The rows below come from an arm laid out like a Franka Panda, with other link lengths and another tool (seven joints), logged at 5 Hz.
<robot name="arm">
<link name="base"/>
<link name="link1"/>
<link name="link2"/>
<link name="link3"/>
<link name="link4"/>
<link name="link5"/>
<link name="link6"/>
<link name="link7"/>
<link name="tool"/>
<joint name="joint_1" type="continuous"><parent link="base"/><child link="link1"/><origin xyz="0.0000 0.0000 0.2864"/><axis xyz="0 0 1"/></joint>
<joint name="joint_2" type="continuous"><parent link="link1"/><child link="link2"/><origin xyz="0.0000 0.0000 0.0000" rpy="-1.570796 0.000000 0.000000"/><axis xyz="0 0 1"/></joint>
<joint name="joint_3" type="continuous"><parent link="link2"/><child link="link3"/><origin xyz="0.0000 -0.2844 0.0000" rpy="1.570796 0.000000 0.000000"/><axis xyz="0 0 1"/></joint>
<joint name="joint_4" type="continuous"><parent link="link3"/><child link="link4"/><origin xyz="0.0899 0.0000 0.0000" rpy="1.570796 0.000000 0.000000"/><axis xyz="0 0 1"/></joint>
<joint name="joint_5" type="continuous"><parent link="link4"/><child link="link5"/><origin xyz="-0.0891 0.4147 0.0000" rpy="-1.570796 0.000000 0.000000"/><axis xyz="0 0 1"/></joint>
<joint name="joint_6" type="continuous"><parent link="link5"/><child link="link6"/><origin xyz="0.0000 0.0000 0.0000" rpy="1.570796 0.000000 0.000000"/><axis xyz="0 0 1"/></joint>
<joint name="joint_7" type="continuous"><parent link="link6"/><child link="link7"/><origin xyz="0.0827 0.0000 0.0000" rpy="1.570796 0.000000 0.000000"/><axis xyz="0 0 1"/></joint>
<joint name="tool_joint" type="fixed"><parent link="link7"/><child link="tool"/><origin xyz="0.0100 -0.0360 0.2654" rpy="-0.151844 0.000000 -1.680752"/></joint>
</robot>
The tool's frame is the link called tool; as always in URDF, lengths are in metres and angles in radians. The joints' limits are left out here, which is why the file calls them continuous.
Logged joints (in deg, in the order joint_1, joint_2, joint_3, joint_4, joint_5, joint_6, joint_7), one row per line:
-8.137 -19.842 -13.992 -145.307 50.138 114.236 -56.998
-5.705 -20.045 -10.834 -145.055 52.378 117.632 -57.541
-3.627 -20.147 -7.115 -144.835 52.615 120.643 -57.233
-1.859 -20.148 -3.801 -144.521 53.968 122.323 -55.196
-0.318 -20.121 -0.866 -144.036 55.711 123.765 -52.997
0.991 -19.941 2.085 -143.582 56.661 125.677 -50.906
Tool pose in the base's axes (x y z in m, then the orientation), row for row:
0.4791 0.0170 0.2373 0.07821 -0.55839 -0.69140 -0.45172
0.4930 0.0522 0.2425 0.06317 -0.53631 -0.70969 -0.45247
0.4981 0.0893 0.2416 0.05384 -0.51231 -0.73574 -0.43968
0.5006 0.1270 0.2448 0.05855 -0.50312 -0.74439 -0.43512
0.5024 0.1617 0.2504 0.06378 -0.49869 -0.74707 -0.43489
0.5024 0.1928 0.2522 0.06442 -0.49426 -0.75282 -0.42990
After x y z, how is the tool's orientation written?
As a quaternion, w x y z.
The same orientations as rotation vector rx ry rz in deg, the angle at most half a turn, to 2 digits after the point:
-95.79 -118.61 -77.49
-92.84 -122.85 -78.32
-89.18 -128.08 -76.54
-87.33 -129.21 -75.53
-86.29 -129.27 -75.25
-85.49 -130.22 -74.36

